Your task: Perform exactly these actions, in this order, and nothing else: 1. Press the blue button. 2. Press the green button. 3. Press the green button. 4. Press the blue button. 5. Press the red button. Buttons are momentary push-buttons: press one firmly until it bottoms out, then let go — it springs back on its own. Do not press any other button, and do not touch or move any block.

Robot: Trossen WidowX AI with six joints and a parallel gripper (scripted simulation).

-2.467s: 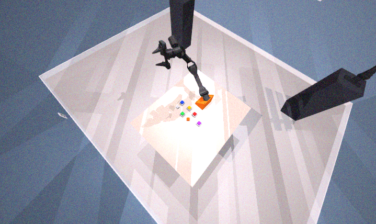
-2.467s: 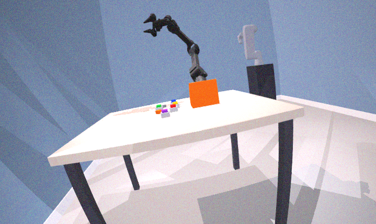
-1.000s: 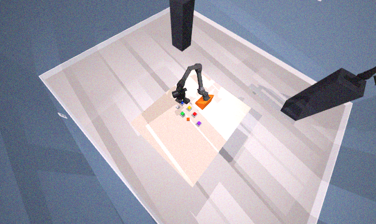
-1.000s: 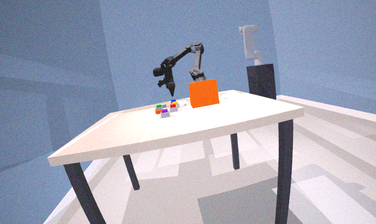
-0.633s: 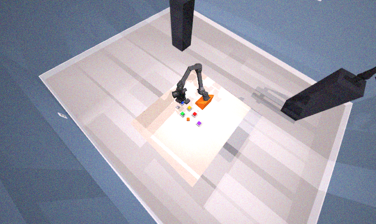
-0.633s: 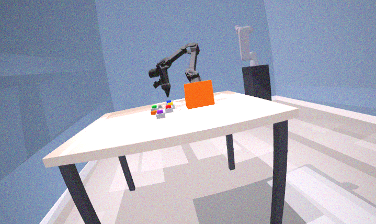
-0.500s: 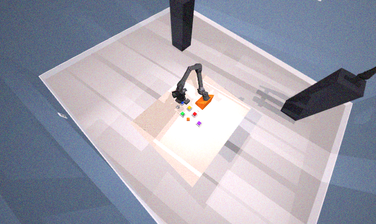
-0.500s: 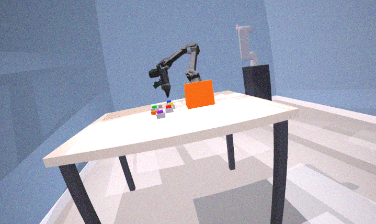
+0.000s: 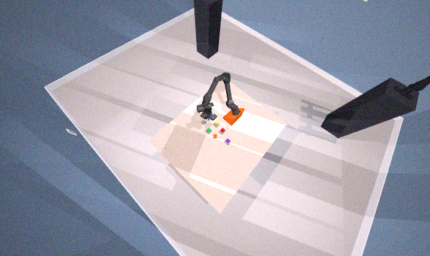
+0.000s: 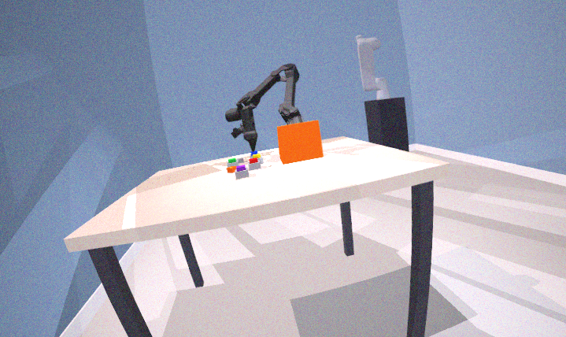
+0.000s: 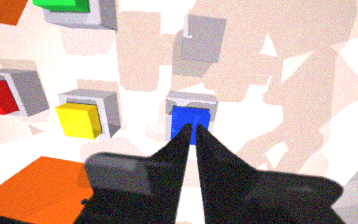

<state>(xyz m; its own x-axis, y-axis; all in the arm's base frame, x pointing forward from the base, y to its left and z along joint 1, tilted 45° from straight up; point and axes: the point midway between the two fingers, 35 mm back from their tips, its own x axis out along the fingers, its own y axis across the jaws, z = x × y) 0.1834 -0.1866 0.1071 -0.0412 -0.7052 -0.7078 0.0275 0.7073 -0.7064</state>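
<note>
My gripper tip is now 10 mm above the blue button. Round my gripper tip: green button (100 mm ahead, 100 mm to the left, 10 mm below); small grey block (70 mm ahead, 30 mm below); yellow button (10 mm behind, 110 mm to the left, 10 mm below).
</note>
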